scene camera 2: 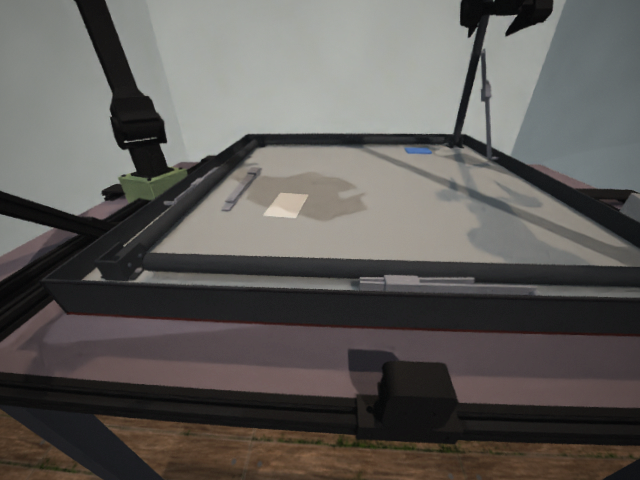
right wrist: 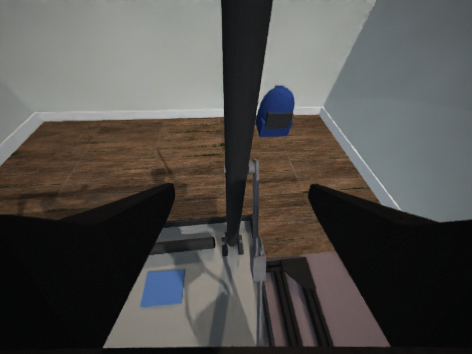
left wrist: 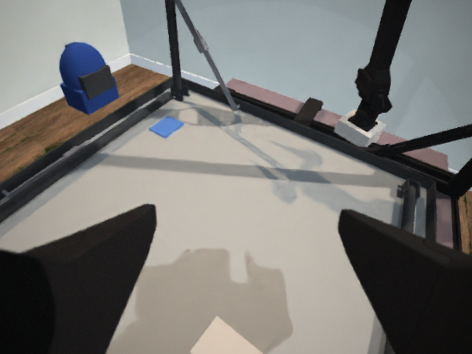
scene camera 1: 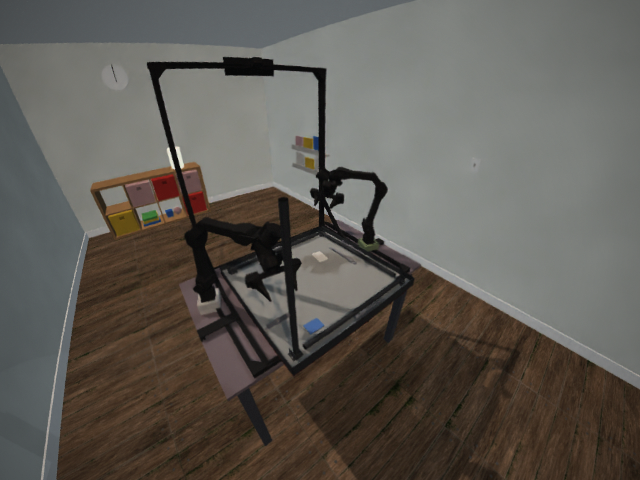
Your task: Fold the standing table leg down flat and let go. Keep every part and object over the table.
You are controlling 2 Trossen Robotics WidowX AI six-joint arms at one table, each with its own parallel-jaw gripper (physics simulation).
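Frame: origin at the left arm's base, x right, y back, z down, level; metres.
Where they show: left gripper, fingertip midpoint: [left wrist: 248, 217] [scene camera 1: 321, 207]; right gripper, fingertip midpoint: [scene camera 2: 487, 35] [right wrist: 242, 190] [scene camera 1: 284, 295]; left arm's base at its link origin: [scene camera 2: 153, 172] [scene camera 1: 368, 241]; right arm's base at its link origin: [left wrist: 362, 122] [scene camera 1: 208, 296].
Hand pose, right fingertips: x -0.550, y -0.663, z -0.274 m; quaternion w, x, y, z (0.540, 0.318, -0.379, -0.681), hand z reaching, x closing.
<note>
Things, the pixels of their top centre, and the offset from my right fingertips. "spot": a spot on its surface instead.
- blue square at a spot on its surface: [right wrist: 163, 287] [left wrist: 166, 125] [scene camera 2: 418, 150] [scene camera 1: 313, 325] spot: dy +0.118, dx +0.068, dz +0.287 m
- pale card at a spot on its surface: [left wrist: 225, 340] [scene camera 2: 295, 200] [scene camera 1: 320, 258] spot: dy +0.316, dx +0.522, dz +0.303 m
- folded leg at a spot on its surface: [scene camera 2: 361, 263] spot: dy +0.143, dx +0.701, dz +0.282 m
The dark standing leg [scene camera 1: 290, 310] [scene camera 2: 469, 87] [left wrist: 173, 50] [right wrist: 242, 100] rises upright from a corner of the upturned tabletop [scene camera 1: 356, 284] [scene camera 2: 392, 232]. Its thin grey brace [scene camera 2: 486, 118] [left wrist: 215, 70] [right wrist: 256, 200] runs beside it, down to the tabletop's side. My right gripper [scene camera 1: 282, 293] [scene camera 2: 488, 35] [right wrist: 242, 190] is open at the leg; in the right wrist view the leg passes between the spread fingers, with a gap on each side. My left gripper [scene camera 1: 325, 203] [left wrist: 248, 217] is open and empty, high above the tabletop, far from the leg.
A blue square [scene camera 1: 313, 326] [scene camera 2: 417, 150] [left wrist: 167, 126] [right wrist: 163, 287] lies near the leg's foot. A pale card [scene camera 1: 320, 256] [scene camera 2: 286, 205] [left wrist: 225, 340] lies farther in. A folded leg [scene camera 2: 361, 263] lies along one rim. A tall black frame [scene camera 1: 321, 129] stands behind the table.
</note>
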